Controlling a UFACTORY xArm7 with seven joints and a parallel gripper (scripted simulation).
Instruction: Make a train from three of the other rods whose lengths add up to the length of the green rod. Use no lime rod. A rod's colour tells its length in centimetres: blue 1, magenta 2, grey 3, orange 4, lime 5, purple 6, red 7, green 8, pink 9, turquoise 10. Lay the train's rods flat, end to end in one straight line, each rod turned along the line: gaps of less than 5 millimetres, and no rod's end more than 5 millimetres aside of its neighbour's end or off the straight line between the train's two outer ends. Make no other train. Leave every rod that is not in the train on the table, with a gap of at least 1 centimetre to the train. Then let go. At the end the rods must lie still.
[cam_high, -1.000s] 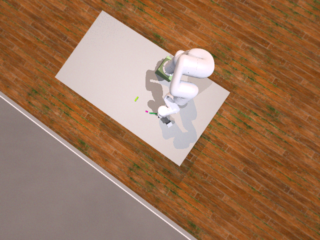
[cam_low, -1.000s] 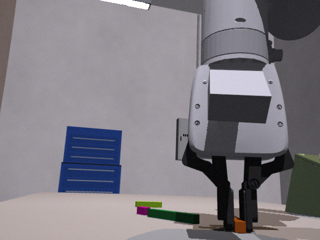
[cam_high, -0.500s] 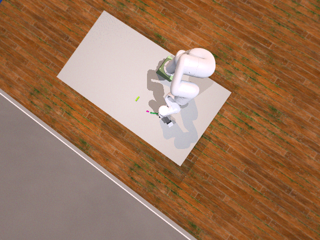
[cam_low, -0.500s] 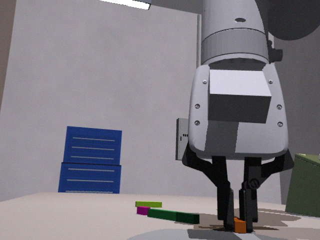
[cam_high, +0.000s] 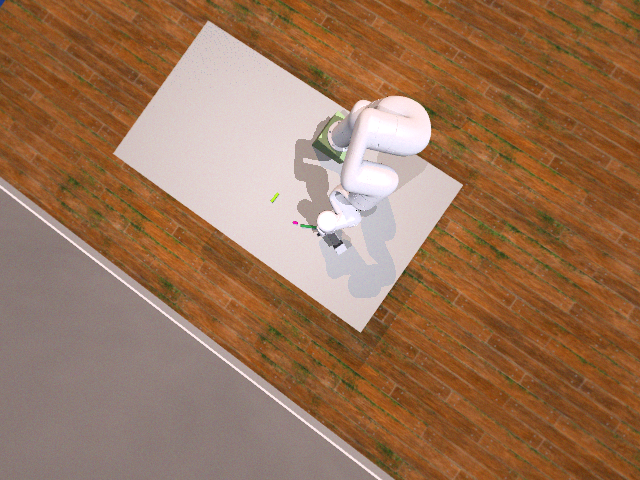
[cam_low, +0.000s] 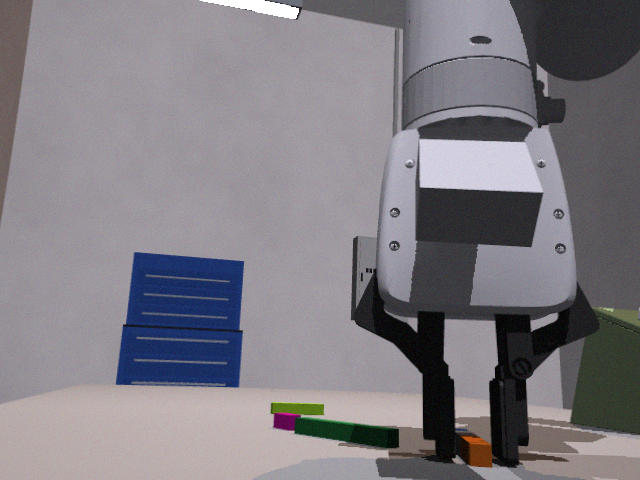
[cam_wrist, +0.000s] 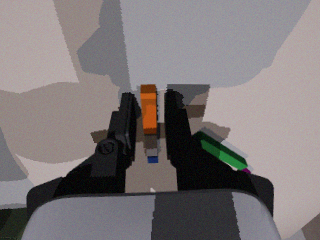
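The orange rod lies 2 cm below my hand. From my hand the other things lie so: grey rod 1 cm behind, 4 cm to the right, 2 cm below; then blue rod 1 cm behind, 6 cm to the right, 2 cm below; then green rod 6 cm ahead, 7 cm to the right, 2 cm below.
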